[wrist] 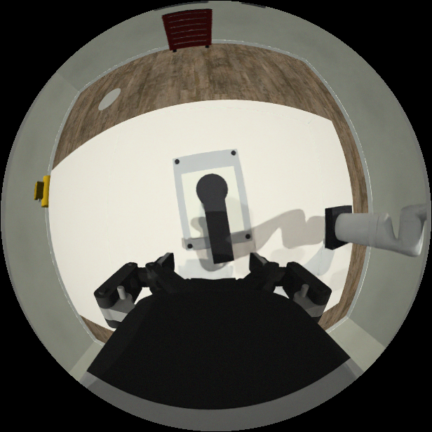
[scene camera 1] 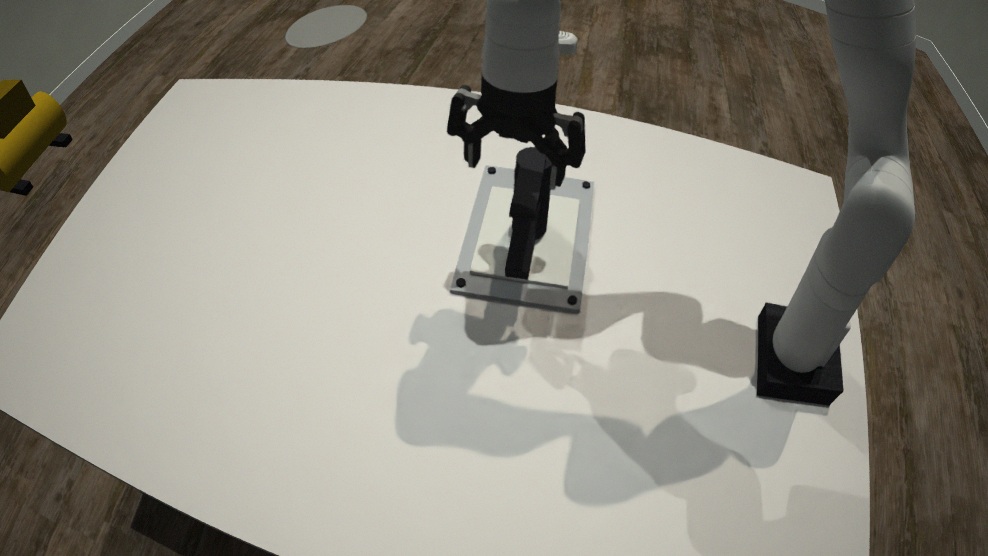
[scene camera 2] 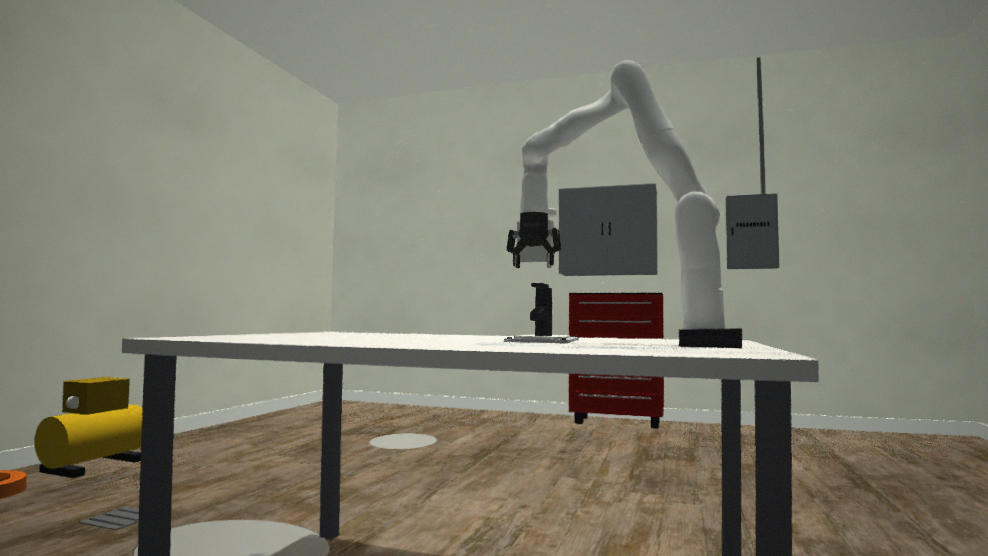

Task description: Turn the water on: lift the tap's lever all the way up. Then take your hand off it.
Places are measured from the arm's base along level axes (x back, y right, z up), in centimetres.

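Pixels of known places: gripper, between the fingertips: (scene camera 1: 513,173) (scene camera 2: 533,267); arm's base, origin of its link: (scene camera 1: 798,345) (scene camera 2: 703,329).
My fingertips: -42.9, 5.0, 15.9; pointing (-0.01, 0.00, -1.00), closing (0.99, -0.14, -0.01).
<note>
Ahead of a thing's pixels: the offset from my fingertips to its top centre, as dx, dy, dz. "*": to the spot under its first point.
The black tap {* +2.8, +6.9, -14.9} (scene camera 1: 540,221) (scene camera 2: 544,311) (wrist: 212,187) stands upright on a pale grey-edged plate {* +9.0, +9.5, -19.0} (scene camera 1: 584,235) (wrist: 243,200). Its lever {+1.4, +3.3, -4.2} (scene camera 1: 527,190) (scene camera 2: 537,284) runs from the tap's head toward the front, above the spout {+1.4, +1.6, -9.9} (scene camera 1: 519,255) (scene camera 2: 535,314). In scene camera 2 the lever's end shows level with the top of the tap; its exact tilt is hard to tell. My gripper (scene camera 1: 515,172) (scene camera 2: 533,264) (wrist: 211,261) is open and empty, pointing down. It hangs above the tap with a gap below the fingertips and touches nothing. In the wrist view the long dark bar's end lies between the fingertips.
The tap's plate lies on a white table (scene camera 1: 241,242) (scene camera 2: 414,356) (wrist: 125,200). The arm's black base (scene camera 1: 798,387) (scene camera 2: 710,337) (wrist: 330,240) stands on the table to the right of the tap. A red cabinet (scene camera 2: 614,311) (wrist: 188,30) stands beyond the table.
</note>
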